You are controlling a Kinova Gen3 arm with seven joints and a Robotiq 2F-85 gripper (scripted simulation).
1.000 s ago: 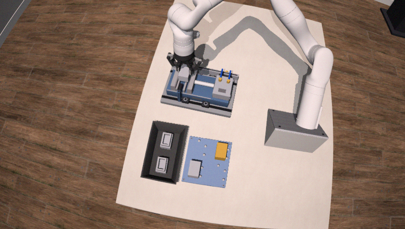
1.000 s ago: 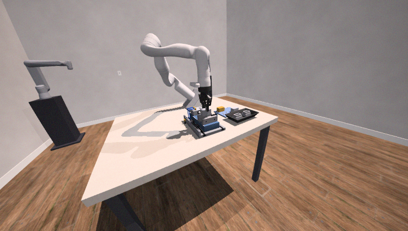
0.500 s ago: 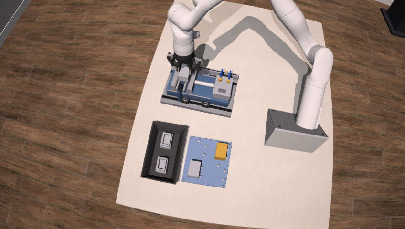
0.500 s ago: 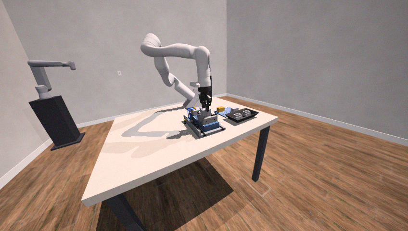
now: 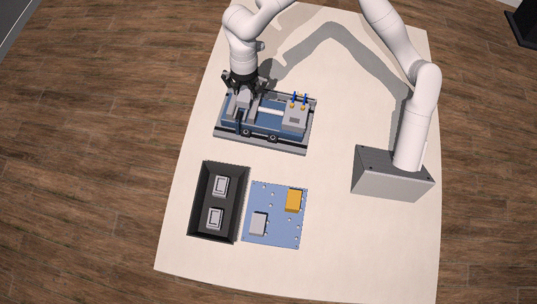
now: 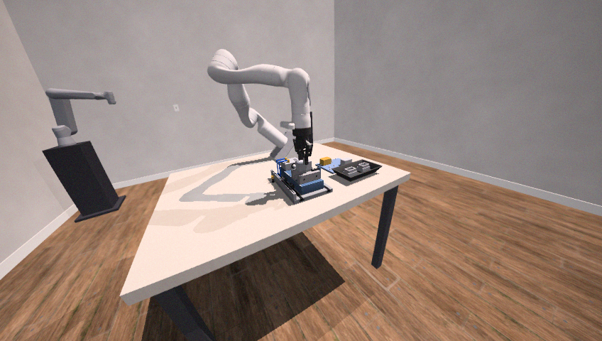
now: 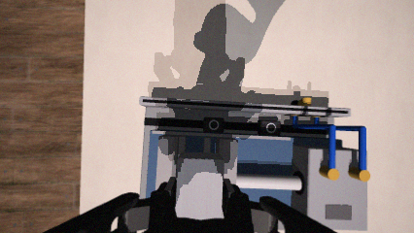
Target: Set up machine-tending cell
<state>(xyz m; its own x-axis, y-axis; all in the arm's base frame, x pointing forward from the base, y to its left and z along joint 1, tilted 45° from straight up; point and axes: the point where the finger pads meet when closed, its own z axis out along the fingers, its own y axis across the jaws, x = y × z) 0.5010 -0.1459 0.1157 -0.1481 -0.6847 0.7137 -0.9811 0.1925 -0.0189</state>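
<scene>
My gripper is now 80 mm past the white rod, 70 mm above it and 20 mm to the right of it. From my hand the other things lie so: hose block: 160 mm behind, 70 mm below, 30 mm to the left; then blue vise: 100 mm below, 60 mm behind, 20 mm to the left; then brass blank: 290 mm to the left, 160 mm behind, 120 mm below.
</scene>
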